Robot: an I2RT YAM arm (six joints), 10 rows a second.
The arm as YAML. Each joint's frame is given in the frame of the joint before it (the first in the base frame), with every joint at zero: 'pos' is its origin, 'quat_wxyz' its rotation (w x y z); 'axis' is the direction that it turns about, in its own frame. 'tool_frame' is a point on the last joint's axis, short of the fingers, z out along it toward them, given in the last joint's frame.
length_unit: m
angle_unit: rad
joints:
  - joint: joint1
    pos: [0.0, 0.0, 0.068]
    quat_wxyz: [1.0, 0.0, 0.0, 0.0]
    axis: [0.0, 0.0, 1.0]
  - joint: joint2
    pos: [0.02, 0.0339, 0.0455]
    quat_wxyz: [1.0, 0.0, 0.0, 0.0]
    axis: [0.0, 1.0, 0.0]
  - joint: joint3
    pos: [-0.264, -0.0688, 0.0]
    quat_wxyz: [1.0, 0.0, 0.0, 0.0]
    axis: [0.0, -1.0, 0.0]
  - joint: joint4
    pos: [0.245, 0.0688, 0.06]
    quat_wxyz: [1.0, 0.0, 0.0, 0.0]
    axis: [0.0, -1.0, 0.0]
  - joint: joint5
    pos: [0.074, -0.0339, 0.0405]
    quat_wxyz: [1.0, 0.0, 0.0, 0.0]
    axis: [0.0, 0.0, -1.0]
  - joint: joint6
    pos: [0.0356, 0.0, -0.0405]
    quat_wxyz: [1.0, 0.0, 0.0, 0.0]
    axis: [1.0, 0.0, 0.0]
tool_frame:
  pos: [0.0, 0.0, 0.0]
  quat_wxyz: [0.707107, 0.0, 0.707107, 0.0]
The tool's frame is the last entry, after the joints.
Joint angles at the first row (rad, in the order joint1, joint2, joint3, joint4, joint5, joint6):
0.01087, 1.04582, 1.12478, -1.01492, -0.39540, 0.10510
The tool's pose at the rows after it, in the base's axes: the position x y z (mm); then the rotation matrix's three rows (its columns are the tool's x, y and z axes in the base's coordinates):
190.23 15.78 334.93; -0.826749 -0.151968 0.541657; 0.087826 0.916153 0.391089; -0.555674 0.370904 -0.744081
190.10 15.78 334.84; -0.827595 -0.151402 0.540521; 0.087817 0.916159 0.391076; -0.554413 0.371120 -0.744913
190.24 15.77 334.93; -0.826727 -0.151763 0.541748; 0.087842 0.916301 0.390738; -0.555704 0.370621 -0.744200
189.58 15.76 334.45; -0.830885 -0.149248 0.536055; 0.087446 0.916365 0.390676; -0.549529 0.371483 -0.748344
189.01 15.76 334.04; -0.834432 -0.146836 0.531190; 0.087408 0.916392 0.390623; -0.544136 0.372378 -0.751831
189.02 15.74 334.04; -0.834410 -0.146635 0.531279; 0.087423 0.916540 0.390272; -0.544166 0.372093 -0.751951
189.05 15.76 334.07; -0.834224 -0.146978 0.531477; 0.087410 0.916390 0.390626; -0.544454 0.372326 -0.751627
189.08 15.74 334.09; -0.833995 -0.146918 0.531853; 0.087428 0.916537 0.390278; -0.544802 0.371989 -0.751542
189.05 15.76 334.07; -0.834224 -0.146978 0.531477; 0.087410 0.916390 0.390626; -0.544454 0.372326 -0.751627
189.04 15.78 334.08; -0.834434 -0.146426 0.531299; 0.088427 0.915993 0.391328; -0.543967 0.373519 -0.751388
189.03 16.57 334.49; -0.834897 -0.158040 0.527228; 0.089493 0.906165 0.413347; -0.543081 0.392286 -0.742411
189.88 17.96 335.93; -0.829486 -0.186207 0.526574; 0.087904 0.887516 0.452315; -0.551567 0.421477 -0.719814
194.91 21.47 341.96; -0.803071 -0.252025 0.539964; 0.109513 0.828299 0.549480; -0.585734 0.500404 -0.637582
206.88 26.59 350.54; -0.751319 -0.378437 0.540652; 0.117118 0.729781 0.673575; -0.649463 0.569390 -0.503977
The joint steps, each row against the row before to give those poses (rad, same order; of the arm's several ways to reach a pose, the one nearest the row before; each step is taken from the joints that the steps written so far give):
-0.00001, -0.00002, -0.00002, -0.00190, 0.00000, -0.00001
0.00001, 0.00002, 0.00004, -0.00154, 0.00000, 0.00001
0.00001, 0.00001, -0.00001, 0.00154, 0.00039, 0.00000
-0.00002, 0.00000, 0.00000, -0.00763, -0.00001, -0.00039
0.00004, -0.00004, -0.00004, -0.00647, 0.00002, 0.00003
-0.00005, 0.00004, 0.00004, -0.00002, 0.00035, -0.00004
0.00005, 0.00000, 0.00000, 0.00039, -0.00035, 0.00004
-0.00005, -0.00002, 0.00000, 0.00035, 0.00035, -0.00004
0.00005, 0.00002, 0.00000, -0.00035, -0.00035, 0.00004
-0.00003, -0.00001, 0.00000, -0.00002, -0.00078, 0.00111
0.00002, -0.00003, -0.00004, 0.00232, -0.02402, 0.00232
-0.00004, 0.00004, 0.00004, 0.01448, -0.04313, 0.00034
0.00001, 0.00112, -0.00041, 0.07363, -0.11177, 0.03282
0.00305, 0.01757, -0.00189, 0.14039, -0.15412, 0.03051

